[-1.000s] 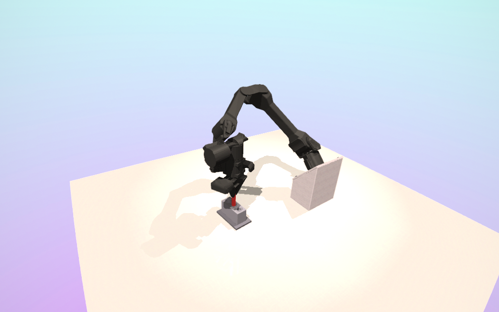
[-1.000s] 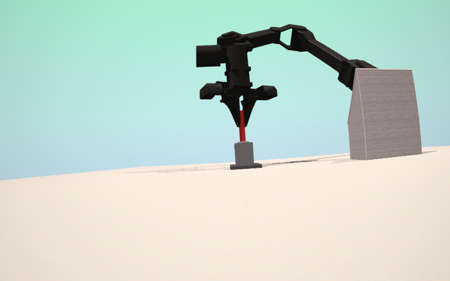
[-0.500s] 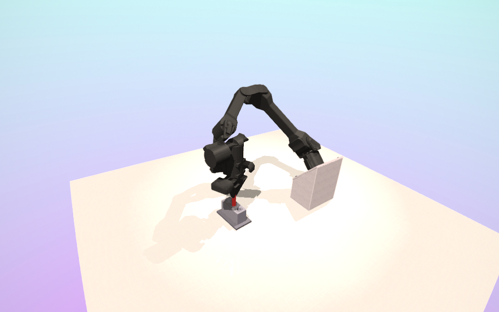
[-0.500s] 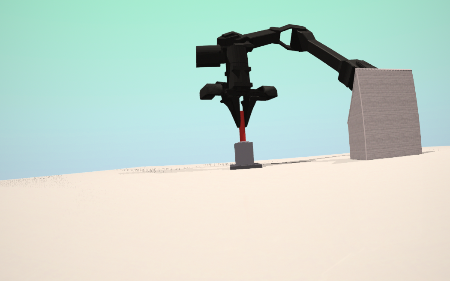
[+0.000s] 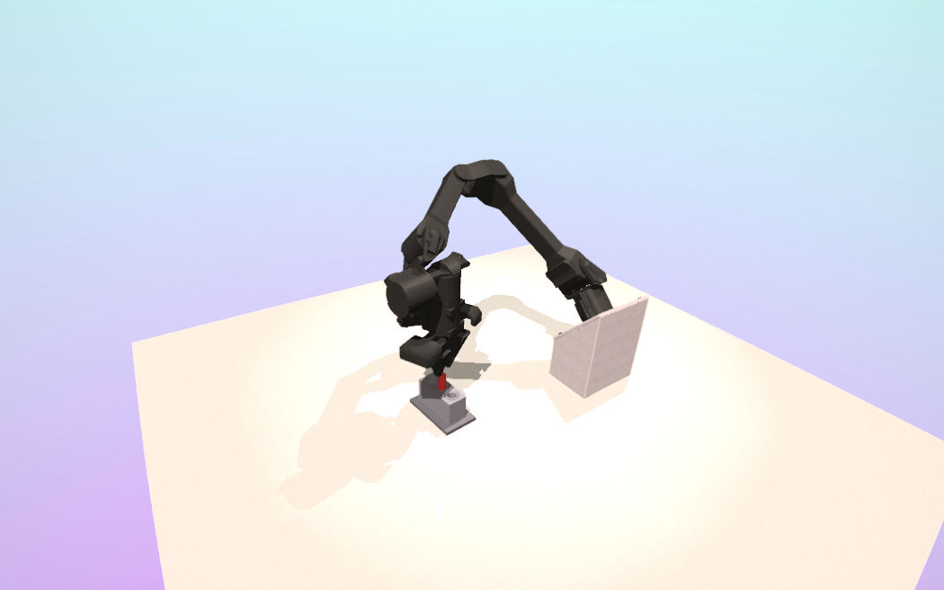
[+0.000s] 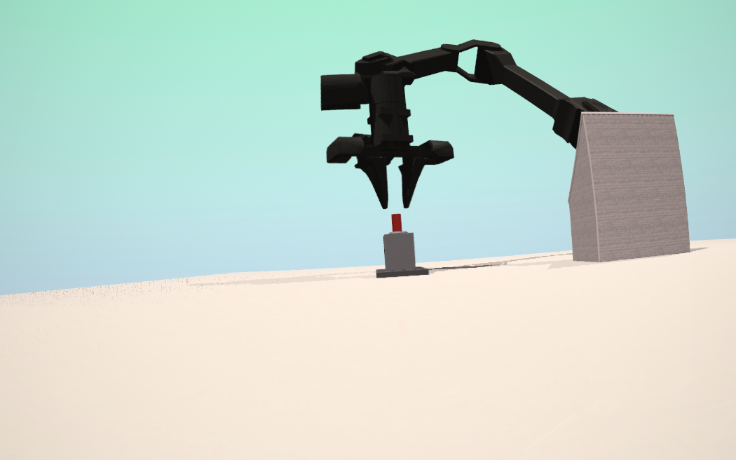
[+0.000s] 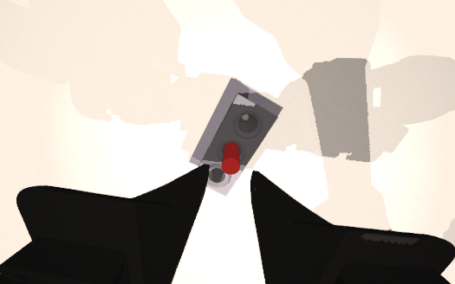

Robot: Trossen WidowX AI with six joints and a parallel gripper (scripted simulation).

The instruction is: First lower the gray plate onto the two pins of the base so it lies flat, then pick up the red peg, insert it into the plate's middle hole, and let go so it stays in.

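Now: gripper tip 5 cm above the red peg. From my gripper tip the other things lie so: gray plate: 5 cm below; then gray base: 9 cm below.
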